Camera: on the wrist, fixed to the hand. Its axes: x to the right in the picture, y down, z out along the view.
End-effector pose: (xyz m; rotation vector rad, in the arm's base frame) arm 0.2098 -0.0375 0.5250 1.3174 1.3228 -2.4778
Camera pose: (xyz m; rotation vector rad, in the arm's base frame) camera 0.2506 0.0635 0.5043 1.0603 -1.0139 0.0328
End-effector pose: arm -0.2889 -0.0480 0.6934 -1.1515 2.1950 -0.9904
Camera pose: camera -0.3531 -0.0403 0.7834 2.1669 1.1010 0.4057
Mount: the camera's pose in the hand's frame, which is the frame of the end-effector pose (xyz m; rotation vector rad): 0.0217 -0.0344 -0.1031 0.1786 0.2092 3.1079
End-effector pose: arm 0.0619 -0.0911 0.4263 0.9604 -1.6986 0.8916
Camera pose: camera 0.1266 -0.0189 0.4800 1.7896 0.9037 -1.4250
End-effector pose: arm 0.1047 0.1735 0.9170 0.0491 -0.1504 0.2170
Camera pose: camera 0.1479 0.1512 0.8174 0.0740 -0.1408 -2.9501
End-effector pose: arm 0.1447 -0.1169 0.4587 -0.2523 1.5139 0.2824
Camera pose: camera 0.0600 -0.1833 0.4322 -2.0322 -0.5021 -1.8947
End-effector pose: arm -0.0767 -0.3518 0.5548 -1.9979 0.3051 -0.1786
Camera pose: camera -0.0781 -0.4331 0.6301 0.4485 2.5296 1.3499
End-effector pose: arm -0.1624 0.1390 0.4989 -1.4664 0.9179 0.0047
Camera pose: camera -0.1835 0.0355 0.5325 1.3454 2.1492 1.8043
